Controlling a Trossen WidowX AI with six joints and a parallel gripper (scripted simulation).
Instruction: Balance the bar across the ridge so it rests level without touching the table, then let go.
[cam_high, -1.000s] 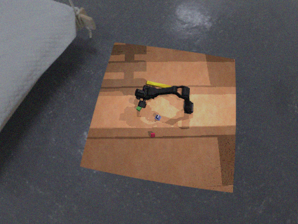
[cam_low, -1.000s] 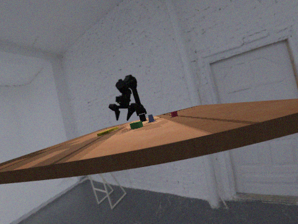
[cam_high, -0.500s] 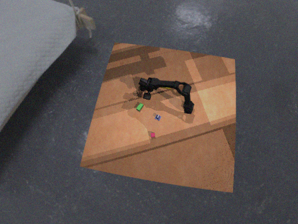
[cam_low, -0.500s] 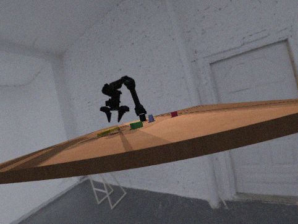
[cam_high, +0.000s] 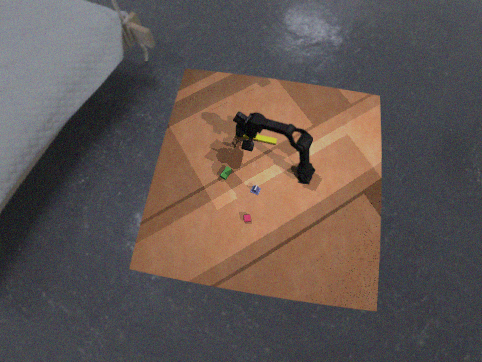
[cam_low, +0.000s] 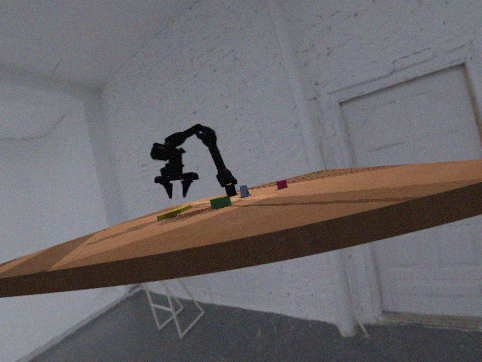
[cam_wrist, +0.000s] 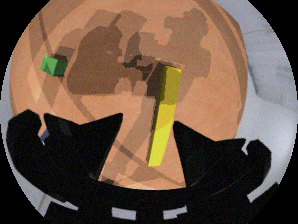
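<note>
Right now the yellow bar is 4 cm behind my gripper tip, 4 cm to the right of it and 6 cm below it. The rest, counted from my gripper tip: red block: 6 cm behind, 44 cm to the left, 5 cm below; then green block: 10 cm ahead, 21 cm to the left, 5 cm below.
</note>
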